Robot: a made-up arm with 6 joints.
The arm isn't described. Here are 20 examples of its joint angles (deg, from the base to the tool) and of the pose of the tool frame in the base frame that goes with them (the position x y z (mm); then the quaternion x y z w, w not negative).
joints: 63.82 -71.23 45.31 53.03 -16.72 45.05
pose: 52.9 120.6 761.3 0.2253 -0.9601 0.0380 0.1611
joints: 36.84 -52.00 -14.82 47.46 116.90 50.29
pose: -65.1 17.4 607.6 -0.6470 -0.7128 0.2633 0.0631
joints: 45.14 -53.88 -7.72 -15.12 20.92 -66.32
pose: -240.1 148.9 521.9 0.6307 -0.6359 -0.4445 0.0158
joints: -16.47 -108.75 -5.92 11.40 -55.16 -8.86
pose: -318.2 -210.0 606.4 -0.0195 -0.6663 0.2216 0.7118
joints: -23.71 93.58 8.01 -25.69 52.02 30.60
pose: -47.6 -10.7 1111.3 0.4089 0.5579 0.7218 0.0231
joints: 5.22 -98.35 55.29 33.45 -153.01 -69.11
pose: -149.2 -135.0 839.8 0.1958 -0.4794 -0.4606 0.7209
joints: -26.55 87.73 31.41 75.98 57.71 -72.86
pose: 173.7 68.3 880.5 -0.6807 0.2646 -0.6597 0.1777
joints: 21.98 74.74 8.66 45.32 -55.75 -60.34
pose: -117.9 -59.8 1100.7 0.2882 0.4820 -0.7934 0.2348
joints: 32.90 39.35 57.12 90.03 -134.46 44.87
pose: -95.0 44.7 750.5 -0.4032 0.2132 0.8374 0.3013
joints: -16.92 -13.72 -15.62 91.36 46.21 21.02
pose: -59.7 115.1 564.2 -0.5021 -0.5673 -0.1985 0.6218
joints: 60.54 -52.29 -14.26 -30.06 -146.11 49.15
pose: -181.2 -66.0 620.0 0.6192 0.4852 0.6148 0.0571
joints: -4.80 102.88 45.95 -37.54 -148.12 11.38
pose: -142.0 13.4 977.5 -0.8402 0.3545 0.2339 0.3371
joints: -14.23 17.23 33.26 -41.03 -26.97 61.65
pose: -24.7 180.0 775.7 -0.0290 -0.9444 0.3104 0.1046
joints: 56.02 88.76 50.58 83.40 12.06 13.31
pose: -103.6 207.8 958.8 0.0030 0.2403 -0.4215 0.8744
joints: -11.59 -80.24 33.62 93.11 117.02 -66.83
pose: -138.7 -396.6 761.9 0.6687 0.2363 -0.3044 0.6360
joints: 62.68 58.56 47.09 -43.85 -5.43 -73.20
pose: -229.2 164.5 1100.2 0.2232 -0.1208 -0.9617 0.1035
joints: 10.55 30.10 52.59 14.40 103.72 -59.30
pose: 47.2 -28.5 678.4 0.8116 0.3887 0.2737 0.3396
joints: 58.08 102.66 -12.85 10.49 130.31 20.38
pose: -113.0 -52.3 1034.9 -0.1861 -0.4113 -0.3465 0.8223
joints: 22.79 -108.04 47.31 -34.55 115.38 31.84
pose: 37.0 -103.7 794.7 0.2967 0.3699 -0.0686 0.8777
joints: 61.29 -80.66 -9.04 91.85 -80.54 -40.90
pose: -106.0 62.5 678.7 0.3160 -0.4119 -0.4965 0.6956
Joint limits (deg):
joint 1: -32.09..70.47
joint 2: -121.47..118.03
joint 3: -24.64..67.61
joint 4: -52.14..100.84
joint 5: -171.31..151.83
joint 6: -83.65..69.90
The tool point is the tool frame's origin. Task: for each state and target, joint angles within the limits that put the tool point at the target. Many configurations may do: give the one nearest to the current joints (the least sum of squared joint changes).
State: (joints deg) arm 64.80 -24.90 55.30 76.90 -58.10 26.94
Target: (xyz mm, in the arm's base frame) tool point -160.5 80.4 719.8
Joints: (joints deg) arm 60.97 -45.89 16.10 55.50 -85.67 21.49
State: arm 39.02 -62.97 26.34 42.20 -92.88 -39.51
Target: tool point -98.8 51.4 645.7
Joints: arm 37.96 -74.67 29.55 33.78 -72.77 -36.78
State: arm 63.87 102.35 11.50 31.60 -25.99 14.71
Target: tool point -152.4 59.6 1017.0
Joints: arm 70.47 61.34 33.18 42.13 -46.95 30.44
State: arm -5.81 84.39 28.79 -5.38 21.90 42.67
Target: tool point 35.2 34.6 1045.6
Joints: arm -12.12 82.84 30.54 -9.51 19.06 21.43
